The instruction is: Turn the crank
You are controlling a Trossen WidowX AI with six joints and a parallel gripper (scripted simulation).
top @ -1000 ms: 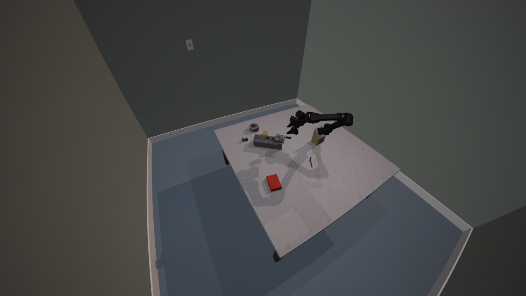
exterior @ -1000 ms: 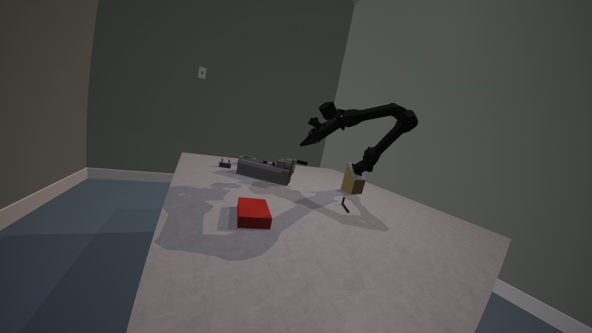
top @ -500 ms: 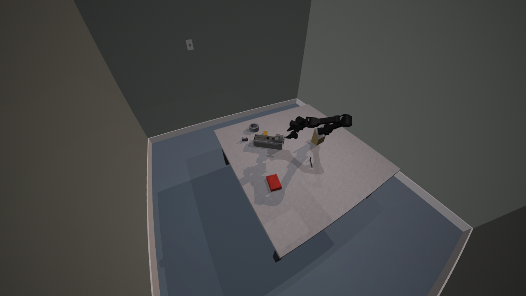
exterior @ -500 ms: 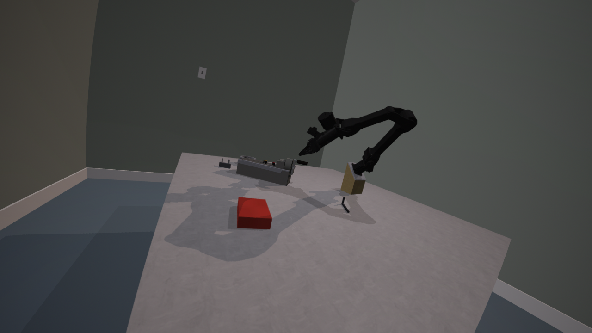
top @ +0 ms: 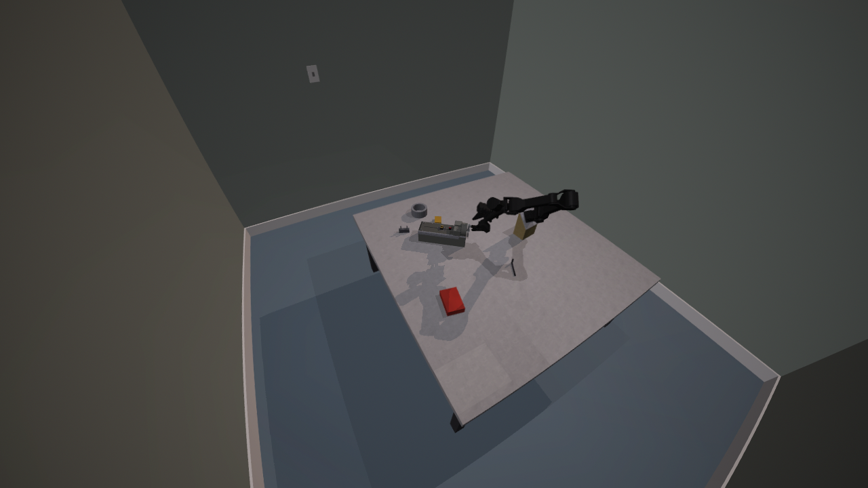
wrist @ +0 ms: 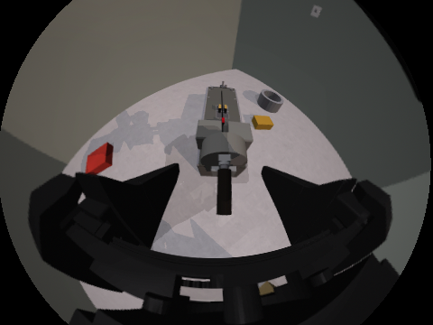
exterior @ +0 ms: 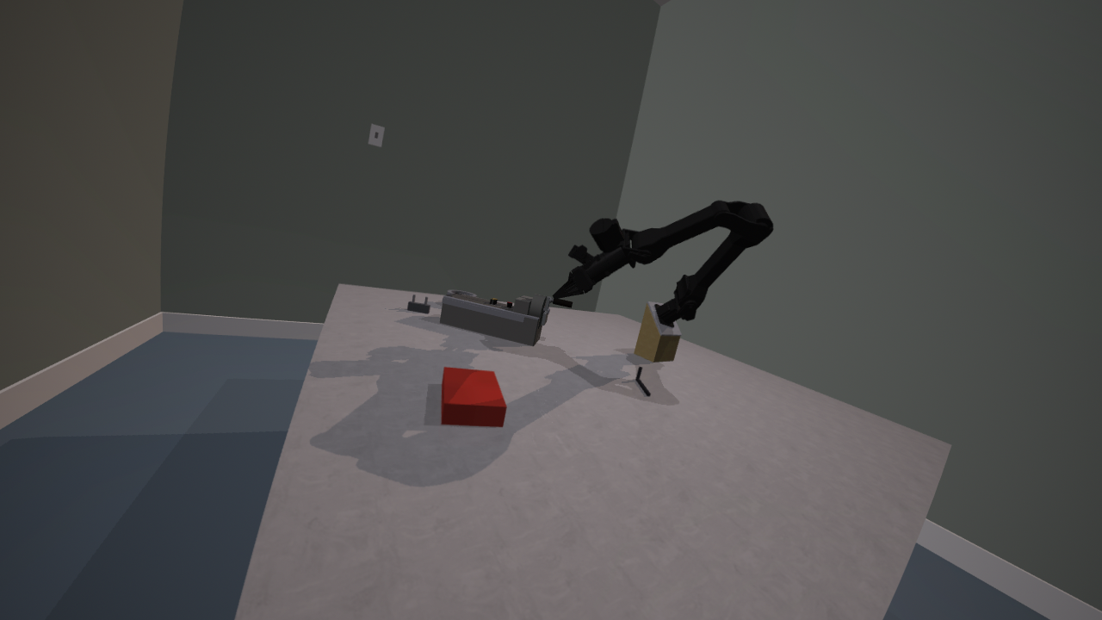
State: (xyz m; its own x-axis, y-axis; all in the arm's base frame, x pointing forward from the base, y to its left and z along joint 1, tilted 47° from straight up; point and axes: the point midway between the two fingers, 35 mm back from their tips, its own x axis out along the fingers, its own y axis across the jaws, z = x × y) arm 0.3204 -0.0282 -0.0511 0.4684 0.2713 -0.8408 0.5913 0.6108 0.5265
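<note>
My gripper tip is 20 mm past the black crank handle, 10 mm to the right of it and 10 mm above it. Round my gripper tip: yellow block: 70 mm ahead, 240 mm to the right, 120 mm below; red pointer: 90 mm ahead, 80 mm to the right, 50 mm below; black bent key: 110 mm behind, 250 mm to the left, 120 mm below.
</note>
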